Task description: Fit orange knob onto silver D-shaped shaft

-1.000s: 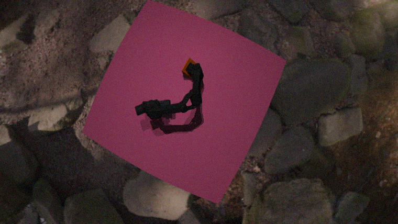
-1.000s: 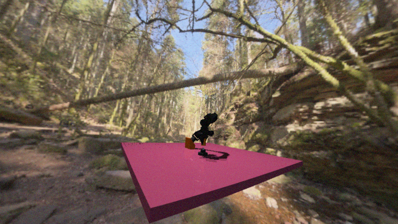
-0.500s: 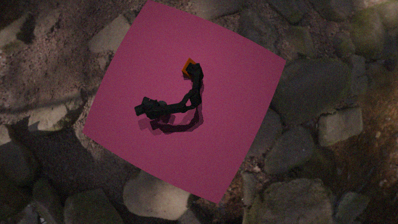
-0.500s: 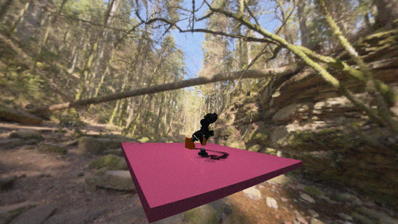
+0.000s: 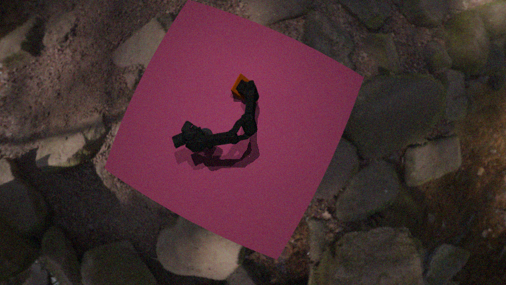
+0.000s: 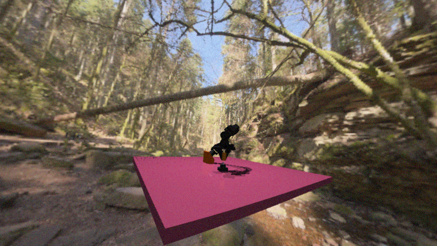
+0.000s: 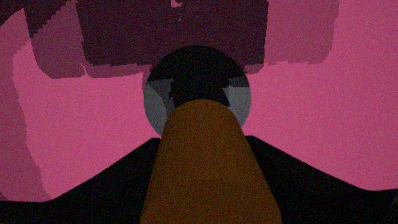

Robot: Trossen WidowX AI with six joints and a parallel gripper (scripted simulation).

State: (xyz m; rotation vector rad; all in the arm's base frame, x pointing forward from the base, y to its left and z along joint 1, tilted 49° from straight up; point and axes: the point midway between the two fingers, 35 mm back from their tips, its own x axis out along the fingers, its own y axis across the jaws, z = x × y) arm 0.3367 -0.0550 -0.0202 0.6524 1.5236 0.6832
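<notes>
My gripper tip is 50 mm above the pedestal. Round my gripper tip: orange knob 40 mm above.
</notes>
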